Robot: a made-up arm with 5 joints. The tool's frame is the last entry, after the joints.
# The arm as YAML. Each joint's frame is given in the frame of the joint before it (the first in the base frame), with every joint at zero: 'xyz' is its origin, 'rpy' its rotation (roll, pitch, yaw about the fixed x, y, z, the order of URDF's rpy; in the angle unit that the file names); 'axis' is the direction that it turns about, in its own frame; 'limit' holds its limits. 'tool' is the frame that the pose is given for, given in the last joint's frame.
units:
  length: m
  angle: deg
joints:
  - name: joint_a
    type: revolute
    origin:
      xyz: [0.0, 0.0, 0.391]
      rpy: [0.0, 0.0, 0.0]
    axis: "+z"
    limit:
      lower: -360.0
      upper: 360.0
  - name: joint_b
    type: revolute
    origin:
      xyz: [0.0, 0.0, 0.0]
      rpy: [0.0, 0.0, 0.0]
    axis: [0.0, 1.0, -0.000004]
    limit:
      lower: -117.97
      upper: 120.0
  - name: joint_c
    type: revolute
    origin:
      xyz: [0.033, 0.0, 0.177]
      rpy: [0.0, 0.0, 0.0]
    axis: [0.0, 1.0, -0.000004]
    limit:
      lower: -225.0
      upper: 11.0
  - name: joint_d
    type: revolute
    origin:
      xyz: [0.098, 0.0, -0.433]
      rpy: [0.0, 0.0, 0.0]
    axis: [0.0, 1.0, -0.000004]
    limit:
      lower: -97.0
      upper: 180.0
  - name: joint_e
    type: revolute
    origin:
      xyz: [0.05, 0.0, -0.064]
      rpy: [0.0, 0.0, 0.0]
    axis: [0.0, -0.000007, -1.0]
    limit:
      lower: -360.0
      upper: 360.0
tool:
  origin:
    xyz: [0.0, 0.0, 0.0]
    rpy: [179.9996, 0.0, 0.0]
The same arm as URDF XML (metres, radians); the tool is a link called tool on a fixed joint. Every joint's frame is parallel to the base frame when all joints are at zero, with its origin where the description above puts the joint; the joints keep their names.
<robot name="arm">
  <joint name="tool_fixed" type="fixed">
    <parent link="link5"/>
    <child link="tool"/>
    <origin xyz="0 0 0" rpy="3.1416 0 0"/>
  </joint>
  <joint name="joint_e" type="revolute">
    <parent link="link4"/>
    <child link="link5"/>
    <origin xyz="0.05 0 -0.064" rpy="0 0 0"/>
    <axis xyz="0 0 -1"/>
    <limit lower="-6.2832" upper="6.2832"/>
  </joint>
  <joint name="joint_d" type="revolute">
    <parent link="link3"/>
    <child link="link4"/>
    <origin xyz="0.098 0 -0.433" rpy="0 0 0"/>
    <axis xyz="0 1 0"/>
    <limit lower="-1.693" upper="3.1416"/>
  </joint>
  <joint name="joint_c" type="revolute">
    <parent link="link2"/>
    <child link="link3"/>
    <origin xyz="0.033 0 0.177" rpy="0 0 0"/>
    <axis xyz="0 1 0"/>
    <limit lower="-3.927" upper="0.192"/>
  </joint>
  <joint name="joint_b" type="revolute">
    <parent link="link1"/>
    <child link="link2"/>
    <origin xyz="0 0 0" rpy="0 0 0"/>
    <axis xyz="0 1 0"/>
    <limit lower="-2.059" upper="2.0944"/>
  </joint>
  <joint name="joint_a" type="revolute">
    <parent link="base"/>
    <child link="link1"/>
    <origin xyz="0 0 0.391" rpy="0 0 0"/>
    <axis xyz="0 0 1"/>
    <limit lower="-6.2832" upper="6.2832"/>
  </joint>
  <link name="base"/>
  <link name="link1"/>
  <link name="link2"/>
  <link name="link3"/>
  <link name="link4"/>
  <link name="link5"/>
  <link name="tool"/>
</robot>

